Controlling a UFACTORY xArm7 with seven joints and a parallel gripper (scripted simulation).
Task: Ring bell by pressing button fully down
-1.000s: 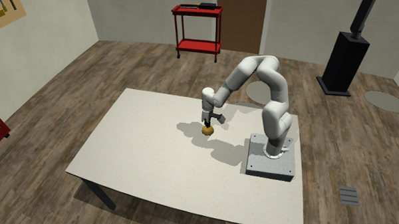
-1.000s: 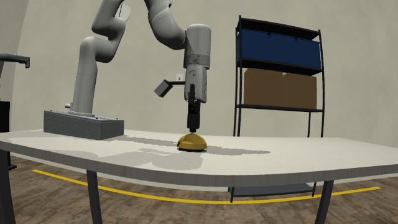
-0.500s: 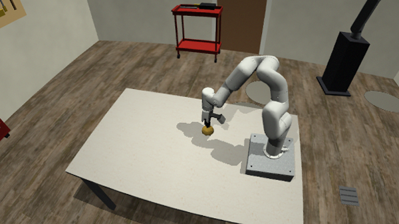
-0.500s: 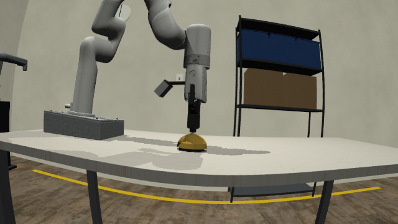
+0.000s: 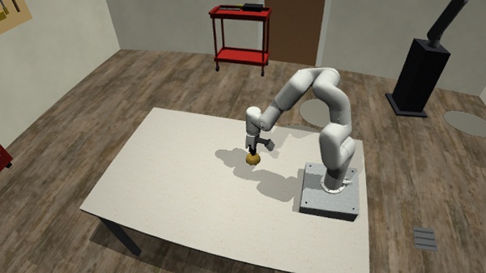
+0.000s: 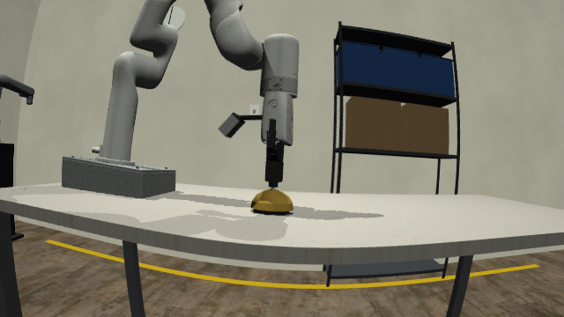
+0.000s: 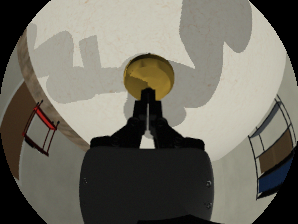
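Right now the black button is 3 cm below my hand. From my hand the other things lie so: bell 4 cm below.
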